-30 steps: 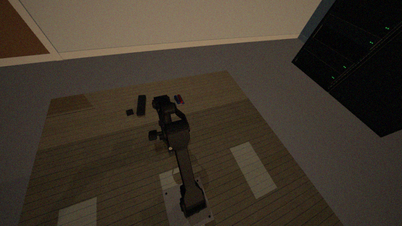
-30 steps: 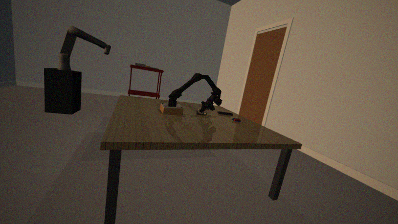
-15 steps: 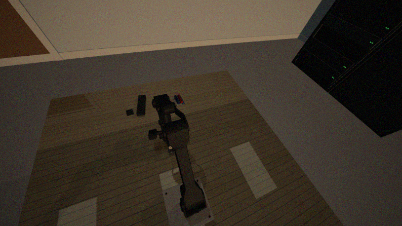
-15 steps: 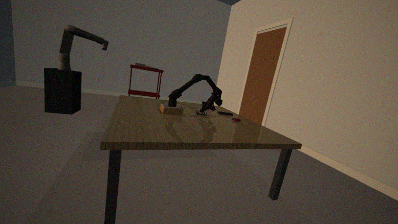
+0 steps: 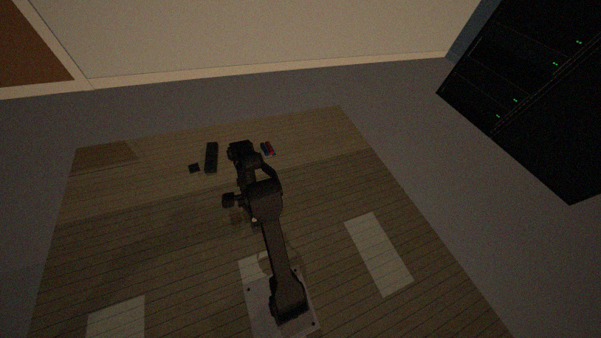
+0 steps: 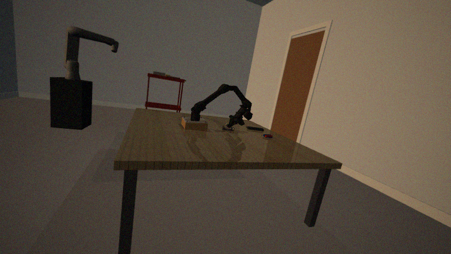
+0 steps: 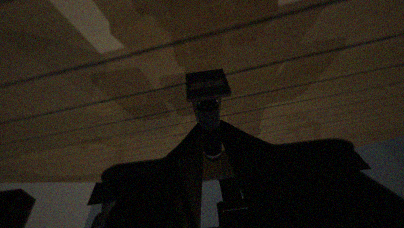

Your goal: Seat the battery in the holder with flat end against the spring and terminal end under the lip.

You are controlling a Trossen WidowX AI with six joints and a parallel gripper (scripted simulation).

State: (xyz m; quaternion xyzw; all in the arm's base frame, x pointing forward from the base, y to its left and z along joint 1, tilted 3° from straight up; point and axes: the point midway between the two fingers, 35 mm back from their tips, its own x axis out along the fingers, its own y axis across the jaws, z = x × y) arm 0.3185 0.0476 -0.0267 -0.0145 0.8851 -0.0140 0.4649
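The battery lies 10 mm above my gripper tip. The rest, counted from my gripper tip: long black bar: 320 mm ahead, 140 mm to the left, 10 mm below.
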